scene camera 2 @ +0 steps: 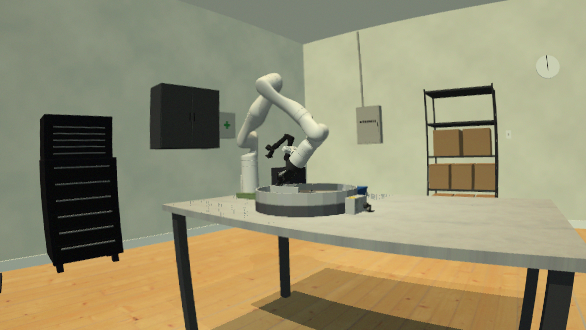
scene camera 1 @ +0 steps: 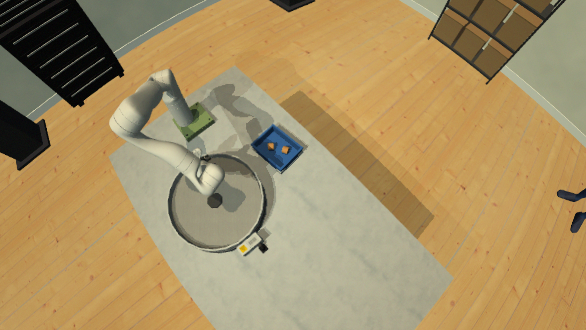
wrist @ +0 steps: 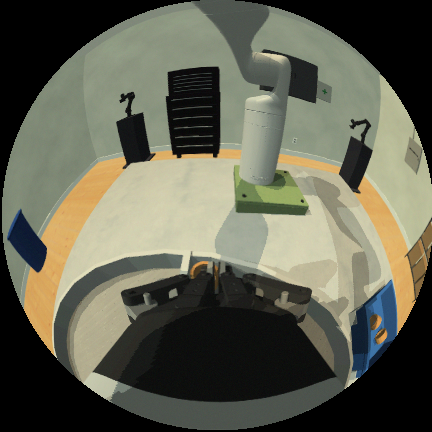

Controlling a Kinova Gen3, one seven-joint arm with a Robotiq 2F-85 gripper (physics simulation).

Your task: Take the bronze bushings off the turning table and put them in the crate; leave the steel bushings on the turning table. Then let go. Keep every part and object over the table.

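Pixels of known places: gripper, between the fingertips: (wrist: 216, 269); arm's base, origin of its link: (scene camera 2: 250, 192) (scene camera 1: 185, 119) (wrist: 255, 175).
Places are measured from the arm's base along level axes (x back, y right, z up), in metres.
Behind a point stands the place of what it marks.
My gripper (scene camera 1: 205, 158) @[x -0.277, y 0.077, z 0.046 m] (scene camera 2: 281, 181) @[x -0.277, y 0.077, z 0.046 m] (wrist: 216, 269) @[x -0.277, y 0.077, z 0.046 m] is low at the arm-side edge of the turning table (scene camera 1: 265, 200) @[x -0.601, y -0.067, z 0.008 m] (scene camera 2: 305, 204) @[x -0.600, y 0.272, z 0.017 m] (wrist: 90, 276) @[x -0.327, y 0.249, z 0.047 m]. Its fingers are pressed nearly together, with a thin orange strip between them. They are shut on the wall of a bronze bushing (wrist: 196, 267) @[x -0.279, y 0.099, z 0.048 m], an orange ring that shows left of the fingertips in the wrist view. The blue crate (scene camera 1: 291, 164) @[x -0.531, y -0.262, z -0.016 m] (scene camera 2: 362, 190) @[x -0.528, y -0.275, z 0.008 m] (wrist: 358, 345) @[x -0.442, y -0.188, z -0.007 m] stands beside the turning table. Two bronze bushings, one (scene camera 1: 271, 146) @[x -0.419, y -0.243, z 0.007 m] (wrist: 375, 321) @[x -0.410, y -0.234, z 0.007 m] and another (scene camera 1: 285, 149) @[x -0.472, y -0.282, z 0.008 m] (wrist: 381, 336), lie apart in it. No steel bushing can be made out.
A dark hub (scene camera 1: 214, 200) @[x -0.472, y 0.103, z 0.033 m] stands at the turning table's middle. A pale upright piece (wrist: 186, 261) @[x -0.277, y 0.109, z 0.059 m] stands at its rim near the fingers. A white control box (scene camera 1: 249, 244) @[x -0.708, y 0.097, z 0.030 m] (scene camera 2: 355, 205) @[x -0.725, y 0.138, z 0.004 m] sits at the outer rim. The arm's green base plate (scene camera 1: 202, 124) @[x -0.094, y -0.057, z 0.003 m] (wrist: 270, 205) @[x -0.109, y -0.021, z -0.005 m] is behind.
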